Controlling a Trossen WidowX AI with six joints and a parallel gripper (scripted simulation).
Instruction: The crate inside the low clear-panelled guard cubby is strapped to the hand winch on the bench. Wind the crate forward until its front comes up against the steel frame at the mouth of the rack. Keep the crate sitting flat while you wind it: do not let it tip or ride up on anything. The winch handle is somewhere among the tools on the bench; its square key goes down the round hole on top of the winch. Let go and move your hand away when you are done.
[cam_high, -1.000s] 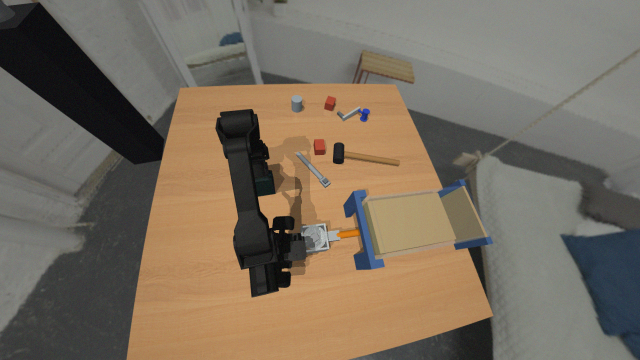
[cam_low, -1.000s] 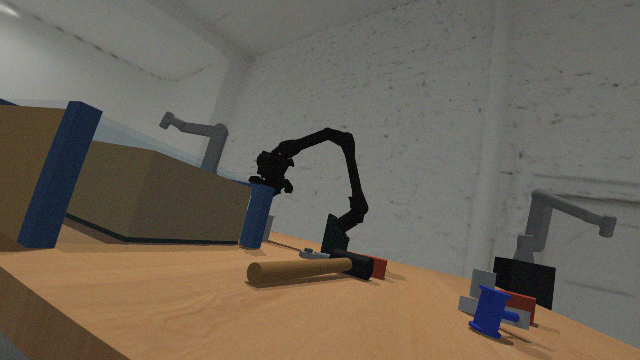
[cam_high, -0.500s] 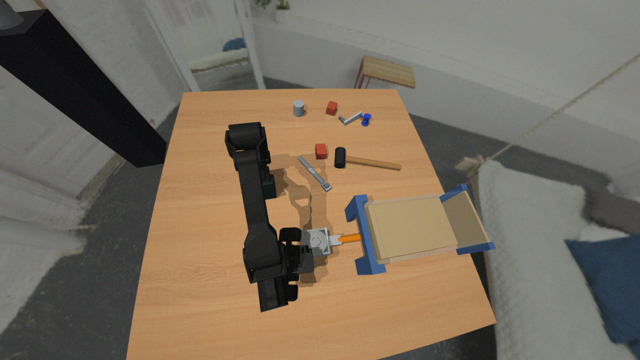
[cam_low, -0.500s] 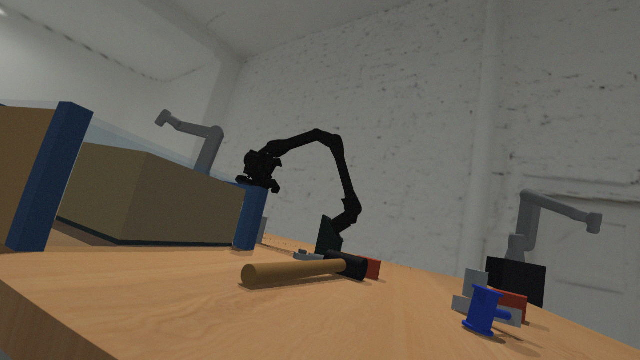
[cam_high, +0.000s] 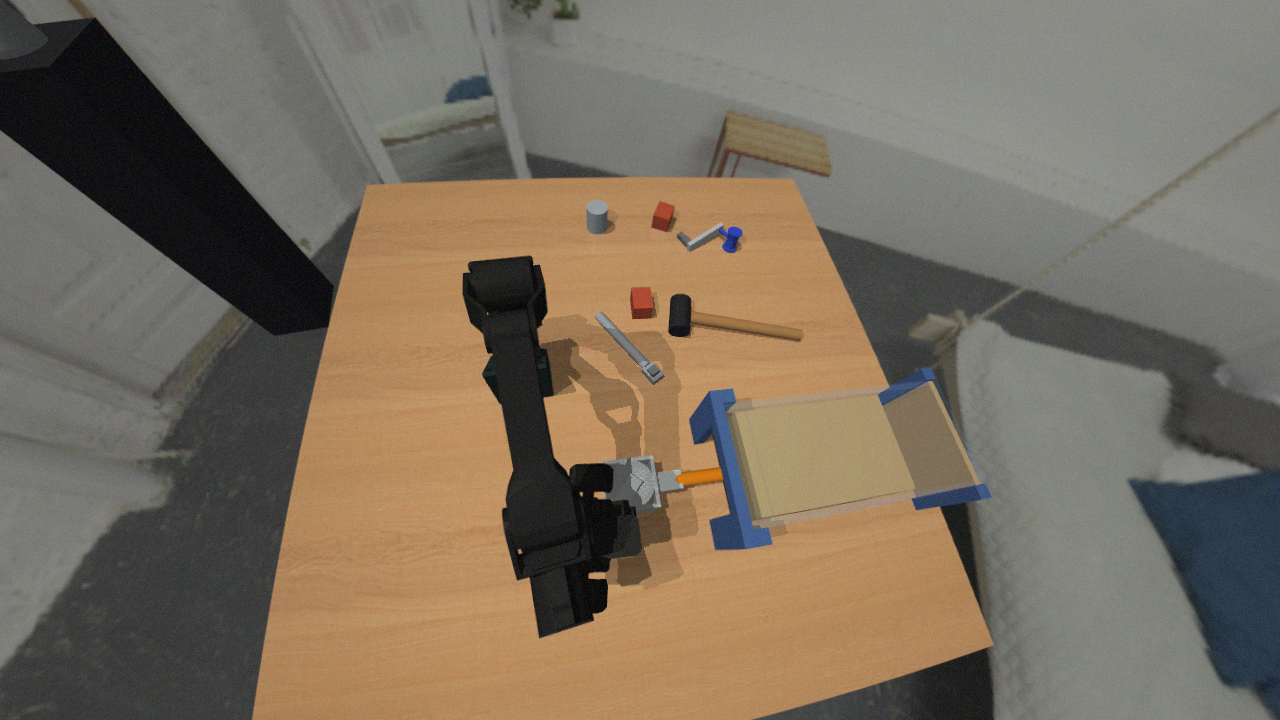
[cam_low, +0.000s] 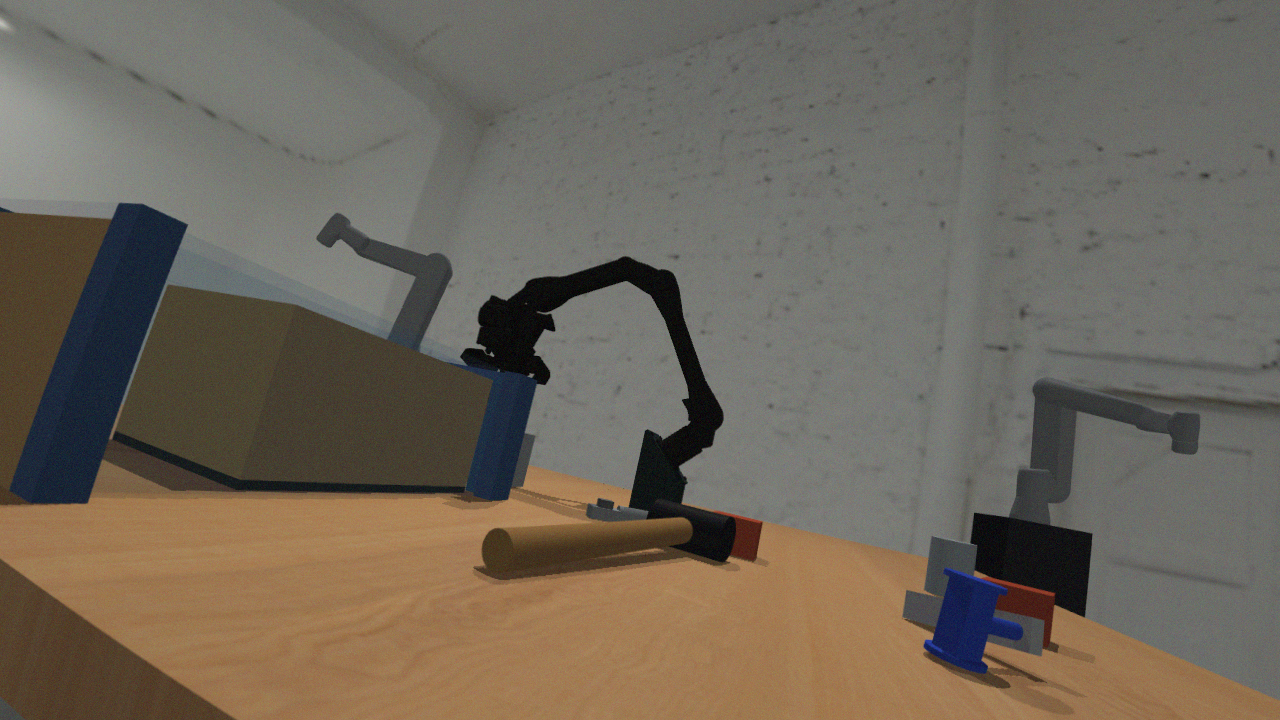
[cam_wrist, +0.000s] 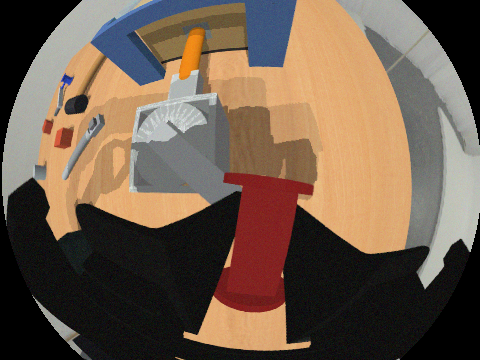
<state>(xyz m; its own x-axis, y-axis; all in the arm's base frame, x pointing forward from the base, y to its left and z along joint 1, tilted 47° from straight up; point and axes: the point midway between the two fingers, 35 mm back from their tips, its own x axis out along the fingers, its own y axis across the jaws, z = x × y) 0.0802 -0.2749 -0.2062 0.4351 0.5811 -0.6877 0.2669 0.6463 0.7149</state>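
My gripper tip is now 1 cm short of the red-knobbed winch handle, 3 cm to the right of it and 2 cm above it. Also, from my gripper tip: winch 4 cm ahead, 7 cm to the left, 10 cm below; red knob 2 cm behind, 1 cm above; blue steel frame 22 cm ahead, 6 cm to the left, 2 cm below.
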